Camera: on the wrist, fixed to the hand. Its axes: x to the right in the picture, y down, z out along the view.
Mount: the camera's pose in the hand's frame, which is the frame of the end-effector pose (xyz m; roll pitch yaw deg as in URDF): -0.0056 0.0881 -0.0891 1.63 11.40 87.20
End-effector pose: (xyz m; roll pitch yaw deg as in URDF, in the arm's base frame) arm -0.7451 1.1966 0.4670 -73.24 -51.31 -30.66
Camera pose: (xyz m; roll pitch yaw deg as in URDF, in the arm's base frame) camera -0.7048 1.1030 0.3938 -83.70 35.75 -24.07
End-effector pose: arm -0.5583 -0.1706 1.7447 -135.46 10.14 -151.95
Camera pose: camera -0.6126 -0.0576 1.7474 171.87 33.08 114.70
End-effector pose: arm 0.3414 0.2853 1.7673 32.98 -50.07 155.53
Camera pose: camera 0.2753 0.1809 1.7458 -49.47 -15.81 -99.36
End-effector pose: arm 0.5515 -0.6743 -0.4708 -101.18 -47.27 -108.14
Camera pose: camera 0.4376 -0.6864 -0.5218 -106.66 36.20 -136.53
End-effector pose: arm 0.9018 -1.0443 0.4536 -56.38 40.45 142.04
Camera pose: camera 0.9836 -1.0758 0.3639 67.10 47.29 -71.78
